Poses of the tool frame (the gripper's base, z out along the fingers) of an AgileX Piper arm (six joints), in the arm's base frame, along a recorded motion.
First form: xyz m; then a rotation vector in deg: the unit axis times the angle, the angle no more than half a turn.
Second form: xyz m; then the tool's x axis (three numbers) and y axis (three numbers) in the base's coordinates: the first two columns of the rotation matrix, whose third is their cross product. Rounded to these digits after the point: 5 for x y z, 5 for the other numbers.
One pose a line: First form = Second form
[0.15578 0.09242 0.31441 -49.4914 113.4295 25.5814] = [0.15578 0.09242 0.31441 -0.34870 -0.39699 -0.84900 -0.72297 0.69039 -0.02588]
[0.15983 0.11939 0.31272 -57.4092 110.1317 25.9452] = [0.15983 0.11939 0.31272 -0.27251 -0.46488 -0.84239 -0.79203 0.60549 -0.07792]
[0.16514 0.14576 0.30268 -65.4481 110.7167 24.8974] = [0.16514 0.14576 0.30268 -0.24273 -0.55583 -0.79507 -0.84269 0.52683 -0.11103]
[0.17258 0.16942 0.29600 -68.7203 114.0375 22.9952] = [0.17258 0.16942 0.29600 -0.26655 -0.61331 -0.74351 -0.85352 0.50855 -0.11351]
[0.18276 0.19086 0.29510 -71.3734 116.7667 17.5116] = [0.18276 0.19086 0.29510 -0.27638 -0.67804 -0.68108 -0.84800 0.50553 -0.15916]
